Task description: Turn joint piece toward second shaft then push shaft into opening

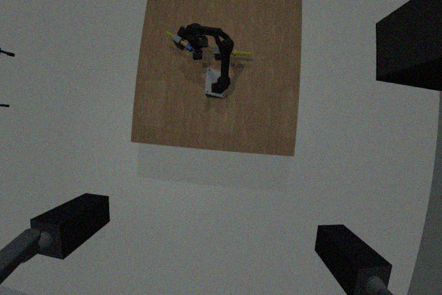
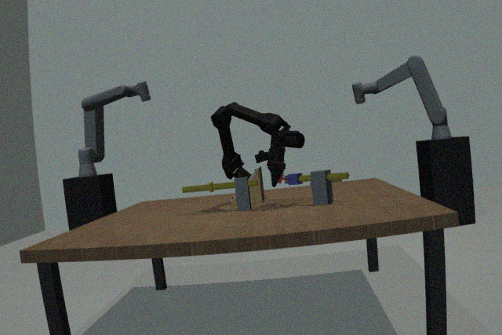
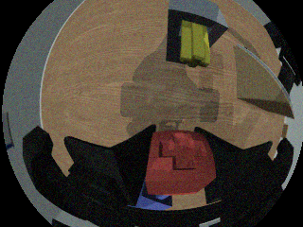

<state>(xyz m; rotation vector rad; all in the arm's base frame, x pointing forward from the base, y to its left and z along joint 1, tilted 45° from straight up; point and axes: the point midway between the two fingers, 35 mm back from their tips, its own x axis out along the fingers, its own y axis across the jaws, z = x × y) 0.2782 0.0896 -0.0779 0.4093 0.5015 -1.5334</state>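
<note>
Right now my gripper tip is 2 cm to the right of the red square joint piece and 3 cm below it.
</note>
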